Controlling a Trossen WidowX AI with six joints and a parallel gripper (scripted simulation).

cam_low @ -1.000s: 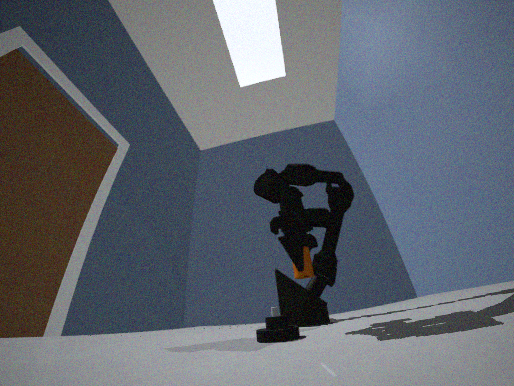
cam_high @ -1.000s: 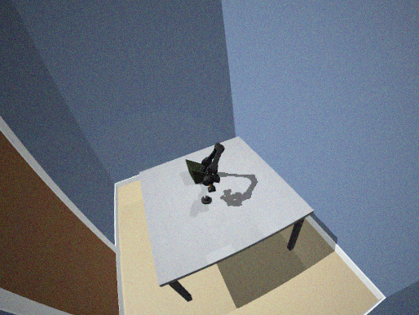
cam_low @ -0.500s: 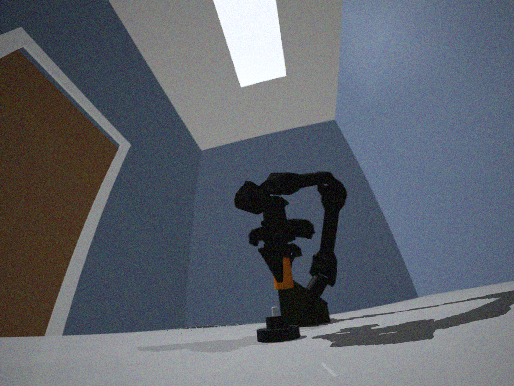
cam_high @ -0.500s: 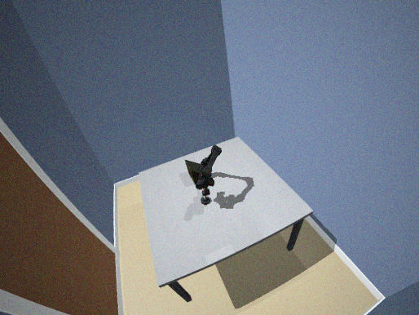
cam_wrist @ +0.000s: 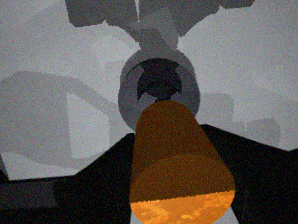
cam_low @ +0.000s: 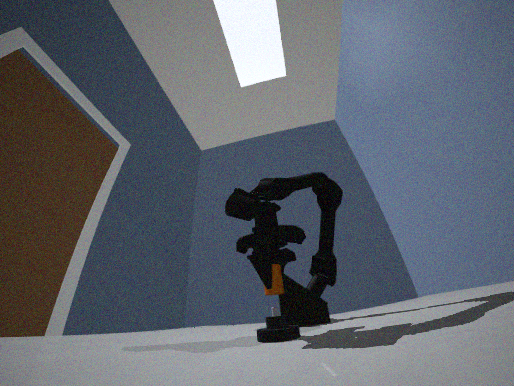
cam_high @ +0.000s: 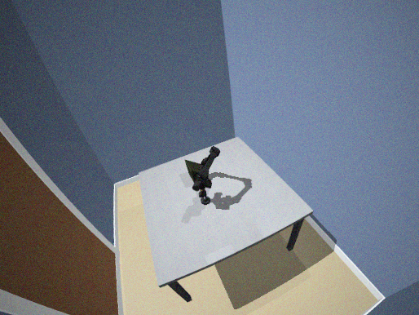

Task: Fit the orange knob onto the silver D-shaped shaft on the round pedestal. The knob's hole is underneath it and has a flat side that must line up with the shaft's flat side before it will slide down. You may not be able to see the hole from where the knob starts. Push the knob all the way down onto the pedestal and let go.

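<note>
Right now the orange knob is 3 cm above my gripper tip. Round my gripper tip: round pedestal 6 cm below.
</note>
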